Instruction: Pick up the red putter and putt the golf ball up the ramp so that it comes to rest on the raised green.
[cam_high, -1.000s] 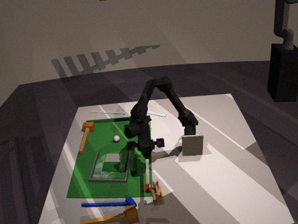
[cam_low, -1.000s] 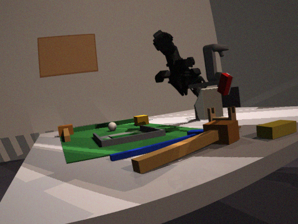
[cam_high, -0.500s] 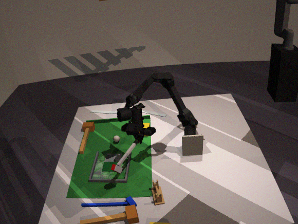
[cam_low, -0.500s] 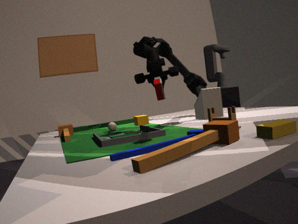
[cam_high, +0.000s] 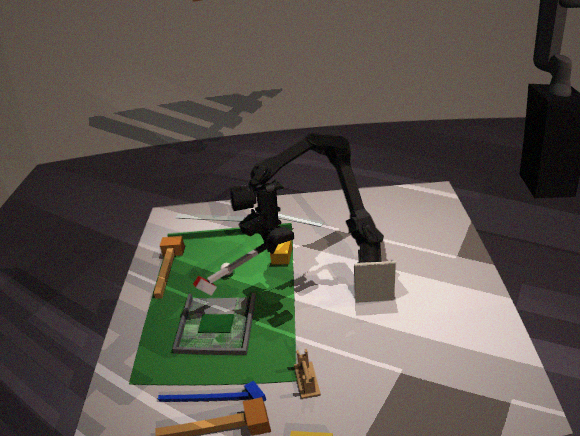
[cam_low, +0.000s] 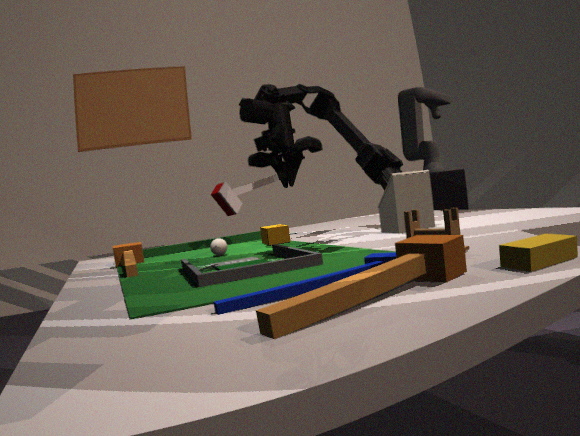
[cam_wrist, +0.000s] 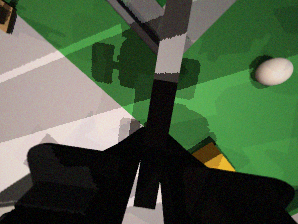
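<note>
My gripper tip is 9 cm short of the red putter, 7 cm to the right of it and 1 cm below it. The rest, counted from my gripper tip: blue putter 13 cm ahead, 45 cm to the left, 13 cm below; white golf ball 17 cm ahead, 8 cm to the right, 12 cm below; green mat 18 cm ahead, 4 cm to the left, 15 cm below.
</note>
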